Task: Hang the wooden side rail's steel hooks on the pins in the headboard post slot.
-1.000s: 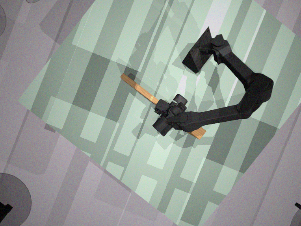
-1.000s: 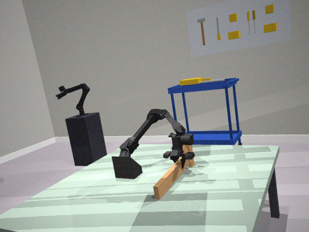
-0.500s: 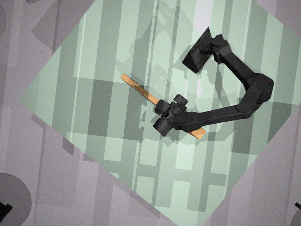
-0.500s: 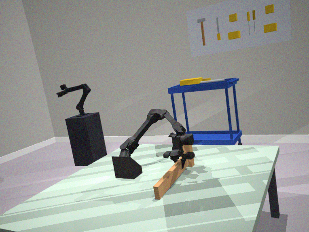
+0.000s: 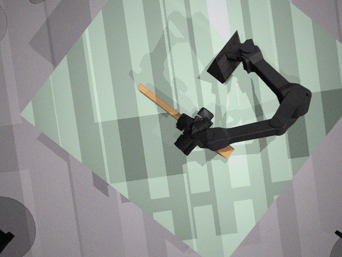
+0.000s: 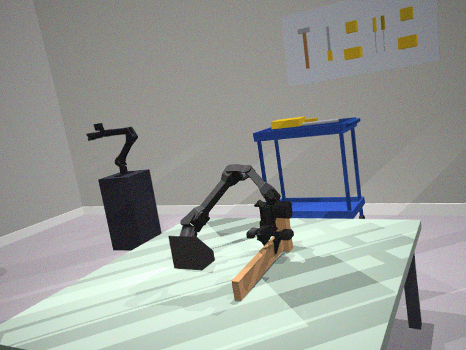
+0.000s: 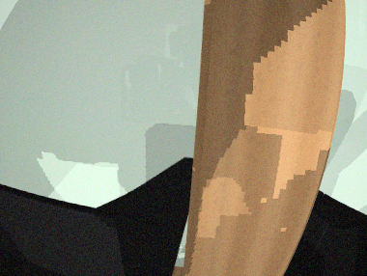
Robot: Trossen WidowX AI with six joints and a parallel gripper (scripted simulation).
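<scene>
The headboard post is 1 cm ahead of my gripper tip, 14 cm to the left of it and 4 cm above it.
</scene>
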